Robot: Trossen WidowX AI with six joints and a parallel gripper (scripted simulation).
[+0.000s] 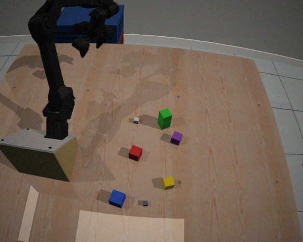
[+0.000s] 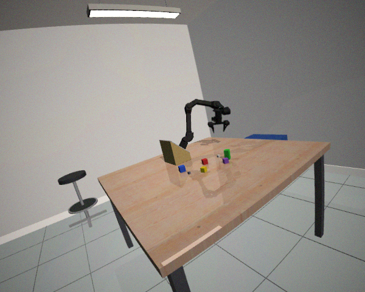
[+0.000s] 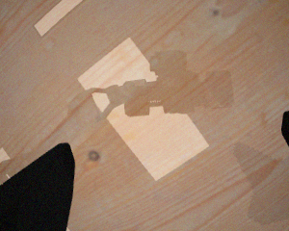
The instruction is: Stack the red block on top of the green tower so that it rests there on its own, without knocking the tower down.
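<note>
Right now my gripper tip is 380 mm to the left of the red block, 220 mm short of it and 110 mm above it. The rest, counted from my gripper tip: purple cube (360 mm ahead, 310 mm to the right, 110 mm below); then yellow cube (480 mm to the right, 340 mm ahead, 110 mm below); then blue cube (550 mm to the right, 180 mm ahead, 110 mm below).
</note>
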